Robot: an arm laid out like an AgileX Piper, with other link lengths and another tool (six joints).
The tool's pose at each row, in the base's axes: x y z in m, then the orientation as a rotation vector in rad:
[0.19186, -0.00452, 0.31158, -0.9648, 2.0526, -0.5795]
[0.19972, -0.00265, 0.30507, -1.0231, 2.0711, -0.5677]
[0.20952, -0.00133, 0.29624, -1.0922, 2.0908, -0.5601]
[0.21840, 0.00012, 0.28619, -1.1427, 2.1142, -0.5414]
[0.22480, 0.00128, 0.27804, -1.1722, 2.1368, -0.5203]
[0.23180, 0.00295, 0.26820, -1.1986, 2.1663, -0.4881]
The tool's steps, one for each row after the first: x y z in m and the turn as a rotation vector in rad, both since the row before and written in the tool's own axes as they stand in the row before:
[-0.00172, 0.00204, 0.01003, -0.0393, 0.0149, -0.0342]
[-0.00128, 0.00185, 0.01307, -0.0420, 0.0199, -0.0427]
[-0.00088, 0.00258, 0.01321, -0.0419, 0.0165, -0.0252]
[-0.00061, 0.00207, 0.01020, -0.0339, 0.0124, -0.0100]
[-0.00085, 0.00265, 0.01187, -0.0417, 0.0127, -0.0035]

